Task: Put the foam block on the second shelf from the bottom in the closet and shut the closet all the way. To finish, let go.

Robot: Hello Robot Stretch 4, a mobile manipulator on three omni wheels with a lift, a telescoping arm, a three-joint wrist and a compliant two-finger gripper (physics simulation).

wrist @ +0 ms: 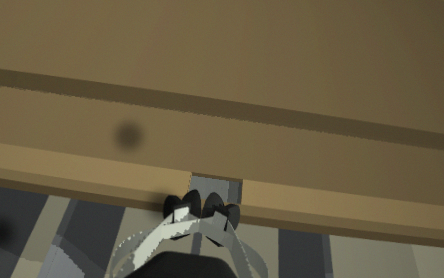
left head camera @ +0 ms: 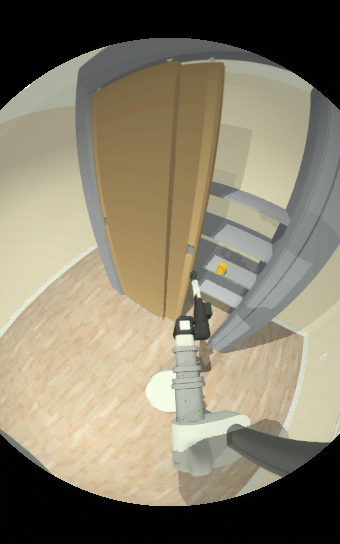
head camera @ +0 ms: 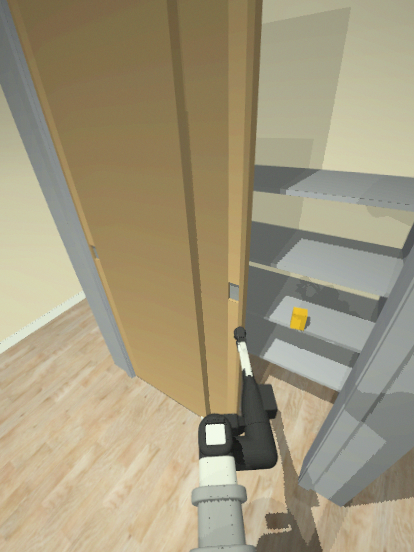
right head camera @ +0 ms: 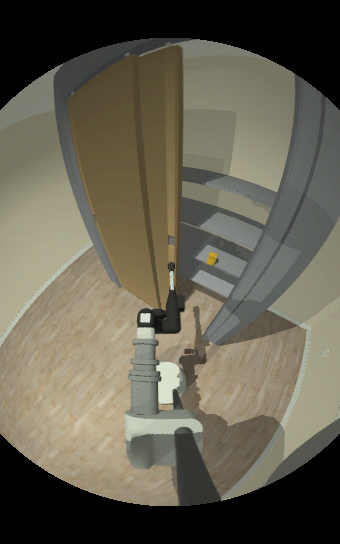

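Seen in the pictures: gripper, fingertip midpoint: (wrist: 202, 207) (left head camera: 192, 272) (head camera: 238, 330) (right head camera: 170, 263); robot's base at its link origin: (left head camera: 168, 389) (right head camera: 163, 381).
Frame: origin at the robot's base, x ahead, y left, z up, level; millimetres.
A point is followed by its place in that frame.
The yellow foam block (head camera: 299, 319) @[x 844, y -406, z 746 mm] (left head camera: 221, 269) @[x 843, y -406, z 741 mm] (right head camera: 212, 258) @[x 842, y -410, z 753 mm] stands on the second shelf from the bottom (head camera: 345, 331) @[x 810, y -619, z 683 mm] in the closet. The tan door panels (head camera: 135, 200) @[x 903, y 218, z 1292 mm] (left head camera: 135, 200) @[x 906, y 222, z 1234 mm] (right head camera: 110, 175) @[x 908, y 226, z 1365 mm] (wrist: 225, 60) @[x 841, y 128, z 986 mm] cover the left part of the opening; the right part is open. The near panel has a grey recessed pull (head camera: 233, 291) @[x 758, y -95, z 996 mm] (left head camera: 190, 249) @[x 754, y -100, z 998 mm] (right head camera: 171, 240) @[x 756, y -98, z 995 mm] (wrist: 210, 186) @[x 758, y -95, z 992 mm] by its right edge. My gripper (head camera: 240, 333) @[x 584, y -89, z 987 mm] (left head camera: 194, 275) @[x 584, y -89, z 987 mm] (right head camera: 171, 266) @[x 584, y -89, z 987 mm] (wrist: 202, 207) @[x 584, y -89, z 987 mm] is shut, with nothing seen between the fingertips. In the wrist view they overlap the panel's edge at the pull; contact cannot be told.
The grey right door post (head camera: 370, 400) @[x 415, y -440, z 850 mm] (left head camera: 310, 200) @[x 441, y -406, z 1499 mm] stands right of my wrist. The bottom shelf (head camera: 307, 362) @[x 872, y -528, z 379 mm] and upper shelves (head camera: 345, 265) @[x 891, y -572, z 989 mm] (head camera: 360, 187) @[x 916, y -554, z 1293 mm] lie behind the opening. A grey left post (head camera: 90, 260) @[x 1117, y 557, z 955 mm] borders the door. My arm (head camera: 219, 520) @[x 160, y 0, z 1096 mm] reaches over the wooden floor (head camera: 100, 460) @[x 599, y 647, z -28 mm].
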